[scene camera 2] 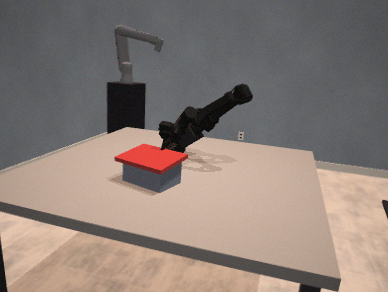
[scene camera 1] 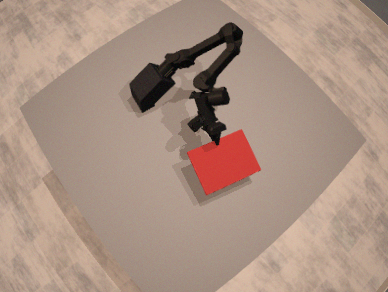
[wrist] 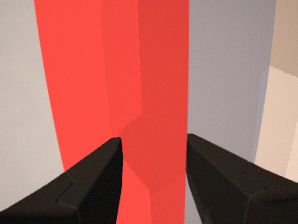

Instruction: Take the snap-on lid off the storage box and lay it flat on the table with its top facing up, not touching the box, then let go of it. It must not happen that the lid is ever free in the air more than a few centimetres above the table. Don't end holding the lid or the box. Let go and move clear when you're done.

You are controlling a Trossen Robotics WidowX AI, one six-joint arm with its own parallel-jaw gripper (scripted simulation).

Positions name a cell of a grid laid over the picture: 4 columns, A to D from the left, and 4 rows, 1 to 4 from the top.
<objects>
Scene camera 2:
red lid: B3
storage box: B3
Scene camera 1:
my gripper: C2
red lid: C3
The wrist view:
my gripper: C3
red lid: B2
storage box: D1
</objects>
